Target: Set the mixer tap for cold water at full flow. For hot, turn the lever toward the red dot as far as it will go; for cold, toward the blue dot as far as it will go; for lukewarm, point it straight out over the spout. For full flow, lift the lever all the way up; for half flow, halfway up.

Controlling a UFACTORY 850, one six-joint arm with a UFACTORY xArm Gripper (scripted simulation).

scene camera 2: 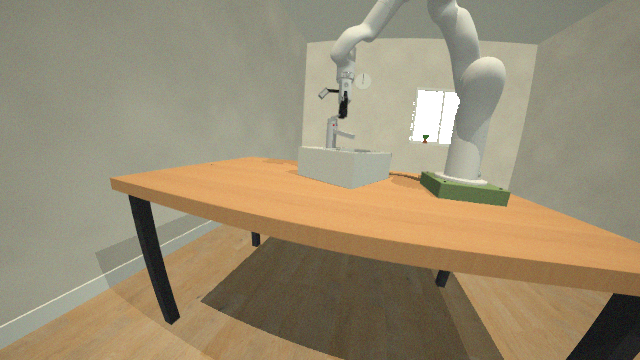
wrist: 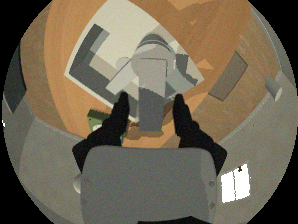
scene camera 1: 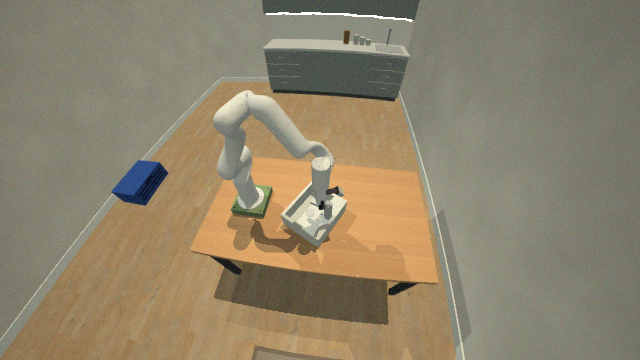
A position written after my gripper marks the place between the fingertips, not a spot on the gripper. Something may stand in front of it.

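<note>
I can see my gripper (wrist: pixel 151 101) in the wrist view. There is a white sink basin here as well, at (scene camera 2: pixel 349 170) in one view, while scene camera 1 shows it too (scene camera 1: pixel 300 213).
</note>
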